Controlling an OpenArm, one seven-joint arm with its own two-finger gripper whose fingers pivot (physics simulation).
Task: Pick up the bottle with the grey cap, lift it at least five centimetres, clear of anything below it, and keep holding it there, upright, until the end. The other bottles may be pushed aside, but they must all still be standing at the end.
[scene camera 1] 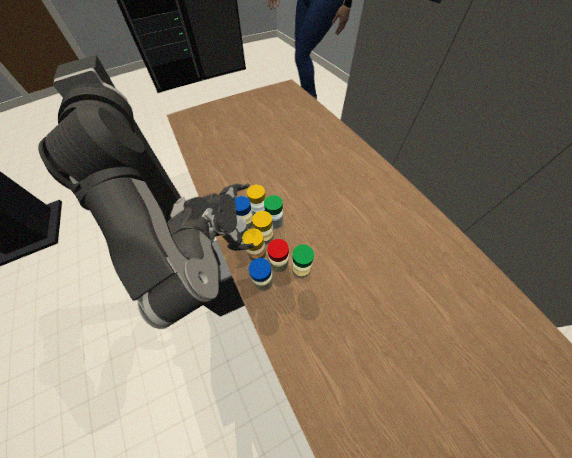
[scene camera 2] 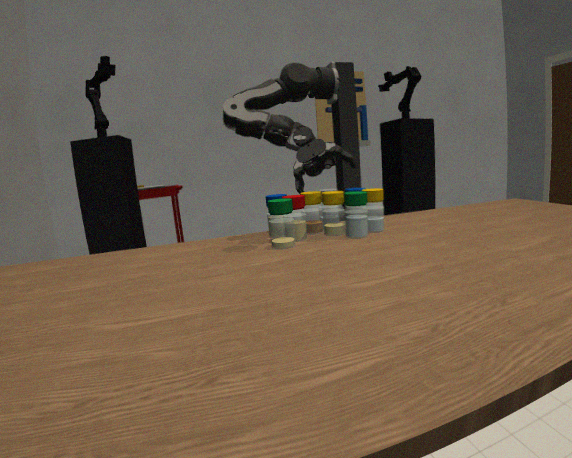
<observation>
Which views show my gripper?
Scene camera 1 and scene camera 2: all of them.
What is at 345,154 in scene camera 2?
My gripper.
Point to a yellow-capped bottle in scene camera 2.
376,218
</observation>
